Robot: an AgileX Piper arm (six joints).
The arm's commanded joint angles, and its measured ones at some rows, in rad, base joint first. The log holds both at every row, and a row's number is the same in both.
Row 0, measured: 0.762, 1.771, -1.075, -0.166, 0.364, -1.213
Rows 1 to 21, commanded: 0.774, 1.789, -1.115, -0.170, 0.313, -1.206; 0.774, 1.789, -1.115, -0.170, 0.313, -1.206; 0.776, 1.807, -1.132, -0.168, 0.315, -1.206; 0.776, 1.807, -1.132, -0.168, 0.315, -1.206; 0.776, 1.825, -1.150, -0.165, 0.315, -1.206; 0.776, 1.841, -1.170, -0.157, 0.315, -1.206; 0.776, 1.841, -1.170, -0.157, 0.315, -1.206; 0.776, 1.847, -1.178, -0.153, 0.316, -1.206; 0.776, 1.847, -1.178, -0.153, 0.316, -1.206; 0.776, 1.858, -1.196, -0.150, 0.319, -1.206; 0.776, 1.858, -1.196, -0.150, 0.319, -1.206; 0.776, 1.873, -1.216, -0.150, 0.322, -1.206; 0.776, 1.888, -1.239, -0.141, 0.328, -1.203; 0.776, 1.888, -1.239, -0.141, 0.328, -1.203; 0.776, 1.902, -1.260, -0.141, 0.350, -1.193; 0.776, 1.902, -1.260, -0.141, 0.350, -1.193; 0.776, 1.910, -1.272, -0.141, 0.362, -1.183; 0.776, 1.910, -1.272, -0.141, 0.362, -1.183; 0.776, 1.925, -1.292, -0.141, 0.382, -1.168; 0.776, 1.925, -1.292, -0.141, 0.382, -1.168; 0.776, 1.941, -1.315, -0.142, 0.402, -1.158
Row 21, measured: 0.775, 1.933, -1.272, -0.139, 0.420, -1.183
